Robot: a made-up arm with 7 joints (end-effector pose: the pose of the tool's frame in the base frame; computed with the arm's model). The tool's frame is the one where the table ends. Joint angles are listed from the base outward.
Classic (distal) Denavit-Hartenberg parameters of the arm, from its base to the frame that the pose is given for. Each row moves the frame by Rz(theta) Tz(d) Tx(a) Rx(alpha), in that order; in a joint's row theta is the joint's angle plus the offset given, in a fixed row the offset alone. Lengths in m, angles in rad.
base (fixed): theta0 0, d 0.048, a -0.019, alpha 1.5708
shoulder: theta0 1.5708, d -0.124, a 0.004, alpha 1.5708
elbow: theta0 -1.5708, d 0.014, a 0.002, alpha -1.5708
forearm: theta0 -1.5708, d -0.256, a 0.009, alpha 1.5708
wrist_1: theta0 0, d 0.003, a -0.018, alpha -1.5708
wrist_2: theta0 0, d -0.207, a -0.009, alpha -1.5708
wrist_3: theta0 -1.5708, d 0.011, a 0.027, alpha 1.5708
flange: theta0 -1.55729, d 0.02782, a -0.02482, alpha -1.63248
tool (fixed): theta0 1.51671, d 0.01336, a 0, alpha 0
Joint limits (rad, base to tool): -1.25..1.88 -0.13..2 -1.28..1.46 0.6..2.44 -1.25..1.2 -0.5..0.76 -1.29..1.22
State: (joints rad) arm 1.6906 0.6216 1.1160 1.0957 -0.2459 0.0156 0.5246
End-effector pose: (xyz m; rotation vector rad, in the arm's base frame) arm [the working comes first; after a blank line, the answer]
Working (the frame after each row of the table, in the pose's form):
after base (fixed): -0.0190 0.0000 0.0480 1.5708 0.0000 0.0000
after shoulder: -0.0230 0.1240 0.0475 -0.1881 0.0000 3.1360
after elbow: -0.0258 0.1256 0.0613 -0.9634 -1.7309 1.6275
after forearm: 0.1757 0.2813 0.0895 0.3686 -0.3219 2.1800
after wrist_1: 0.1937 0.2835 0.0908 -0.3118 2.5603 -1.7347
after wrist_2: 0.1731 0.4755 0.1660 0.2972 -2.7215 -0.4984
after wrist_3: 0.1723 0.4540 0.1463 -1.2733 1.4578 -0.6103
after flange: 0.1881 0.4791 0.1237 2.0052 -1.3997 0.3552

0.1862 0.4704 0.1138 0.5427 -2.6363 0.9356
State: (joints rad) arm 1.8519 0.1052 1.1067 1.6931 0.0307 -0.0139 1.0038
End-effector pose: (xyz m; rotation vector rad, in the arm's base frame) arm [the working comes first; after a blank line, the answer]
Working (the frame after each row of the table, in the pose's form):
after base (fixed): -0.0190 0.0000 0.0480 1.5708 0.0000 0.0000
after shoulder: -0.0228 0.1240 0.0469 -0.4401 0.0000 3.1106
after elbow: -0.0269 0.1260 0.0603 -1.3745 -1.4878 1.1517
after forearm: 0.2157 0.1609 0.1345 0.1560 -0.5593 1.6999
after wrist_1: 0.2317 0.1634 0.1430 -0.0083 2.3147 -1.4745
after wrist_2: 0.1718 0.3452 0.2222 -0.3969 2.7401 0.6152
after wrist_3: 0.1836 0.3268 0.2029 -0.8050 0.9554 -0.8240
after flange: 0.2047 0.3568 0.2092 -2.2915 1.8841 -0.4587

0.2090 0.3557 0.1966 -0.3500 2.8018 -0.1794
